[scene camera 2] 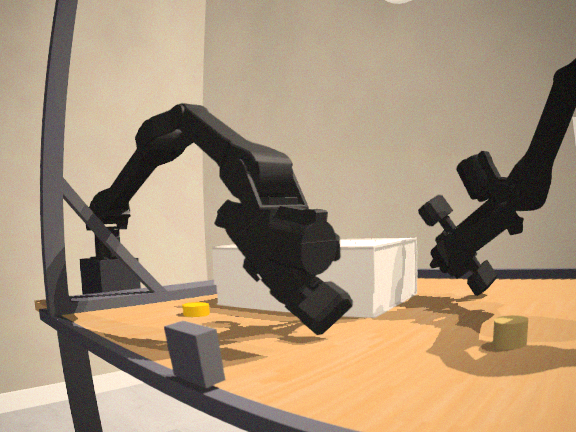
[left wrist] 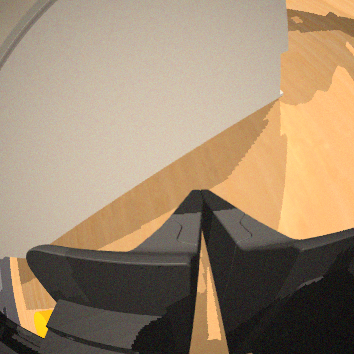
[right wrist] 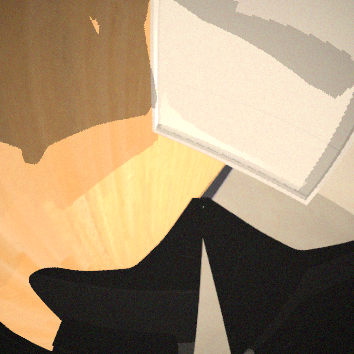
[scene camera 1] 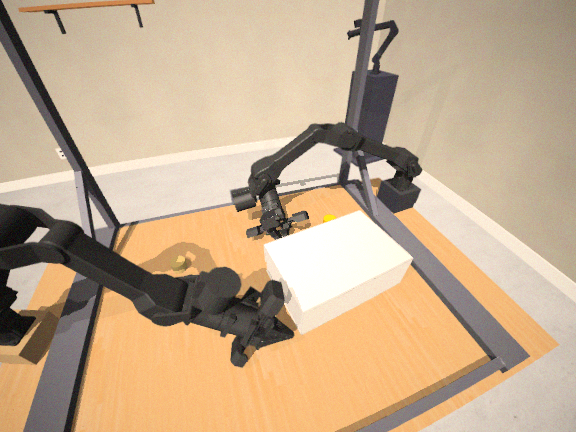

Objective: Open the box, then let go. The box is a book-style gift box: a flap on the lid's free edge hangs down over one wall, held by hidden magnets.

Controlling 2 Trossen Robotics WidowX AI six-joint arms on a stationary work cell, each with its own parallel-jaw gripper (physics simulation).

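Pixels of known places: left gripper, fingertip midpoint: (left wrist: 199, 197); right gripper, fingertip midpoint: (scene camera 2: 431, 265) (right wrist: 199, 205) (scene camera 1: 293, 335); left arm's base at its link origin: (scene camera 2: 108, 258) (scene camera 1: 401, 184); right arm's base at its link origin: (scene camera 1: 14, 330).
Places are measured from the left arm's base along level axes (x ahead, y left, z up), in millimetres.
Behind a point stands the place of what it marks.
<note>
The white box (scene camera 1: 340, 260) {x 404, y 220, z 23 mm} (scene camera 2: 295, 280) (left wrist: 140, 115) {x 477, y 95, z -34 mm} stands on the table with its lid lying flat and closed. A thin-edged panel, seemingly the flap (scene camera 2: 395, 275) {x 546, y 195, z -31 mm} (right wrist: 250, 110) {x 541, y 270, z -25 mm}, lies against the wall facing the right arm. My left gripper (scene camera 1: 283, 236) (left wrist: 199, 197) {x 478, y 67, z -76 mm} is shut and empty, low beside the box's long wall, at the box's upper left in scene camera 1; its fingertips are hidden in scene camera 2. My right gripper (scene camera 1: 292, 334) {x 568, y 316, z -30 mm} (scene camera 2: 436, 264) {x 568, y 316, z -30 mm} (right wrist: 199, 205) {x 568, y 316, z -30 mm} is shut and empty, beside the flap side near the box's lower left corner in scene camera 1, apart from it in scene camera 2.
A yellow disc (scene camera 1: 329, 218) {x 290, y -3, z -64 mm} (scene camera 2: 195, 309) {x 305, y -17, z -69 mm} (left wrist: 42, 322) {x 296, y 8, z -65 mm} lies by the box's long wall on the left arm's side. An olive cylinder (scene camera 1: 179, 263) {x 772, y 10, z -52 mm} (scene camera 2: 510, 333) {x 780, y -20, z -63 mm} stands on the table (scene camera 1: 165, 370) {x 835, y 265, z -81 mm}, away from the box. Grey frame beams (scene camera 1: 465, 310) {x 157, y 425, z -61 mm} border the table.
</note>
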